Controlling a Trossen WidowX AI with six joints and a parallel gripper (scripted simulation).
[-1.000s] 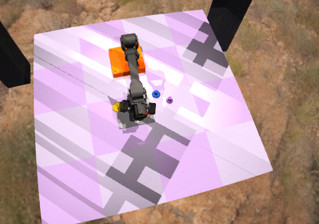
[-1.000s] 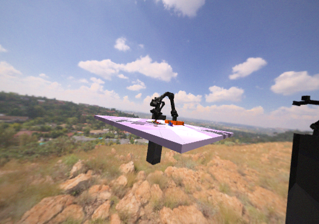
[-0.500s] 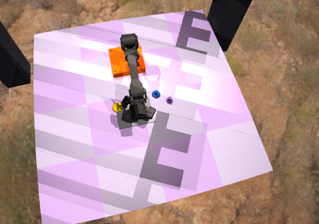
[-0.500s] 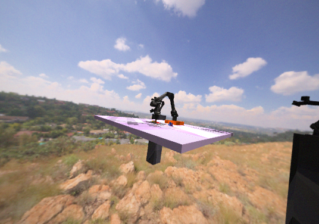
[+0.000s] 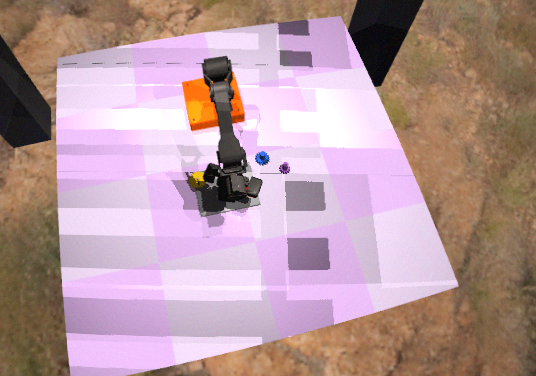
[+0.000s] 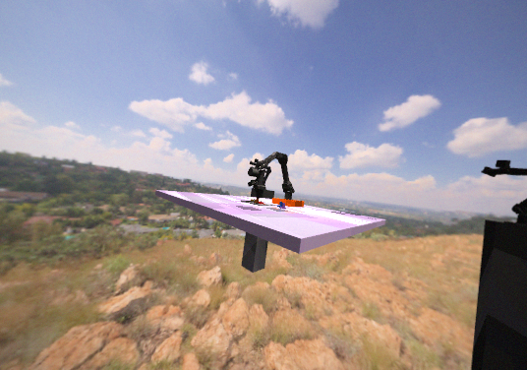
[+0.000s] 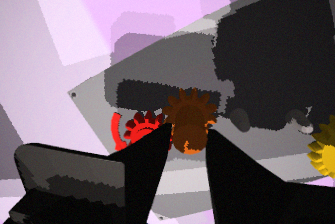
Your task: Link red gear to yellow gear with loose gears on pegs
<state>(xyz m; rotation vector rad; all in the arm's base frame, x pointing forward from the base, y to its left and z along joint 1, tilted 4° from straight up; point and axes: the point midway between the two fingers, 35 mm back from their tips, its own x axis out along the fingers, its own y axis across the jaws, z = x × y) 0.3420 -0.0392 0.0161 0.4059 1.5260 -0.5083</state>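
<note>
My gripper tip is 20 mm above the orange gear. Round my gripper tip: red gear 40 mm to the left, 20 mm below; then red arrow 60 mm to the left, 30 mm below, 10 mm ahead; then yellow gear 110 mm to the right, 80 mm behind, 20 mm below.
</note>
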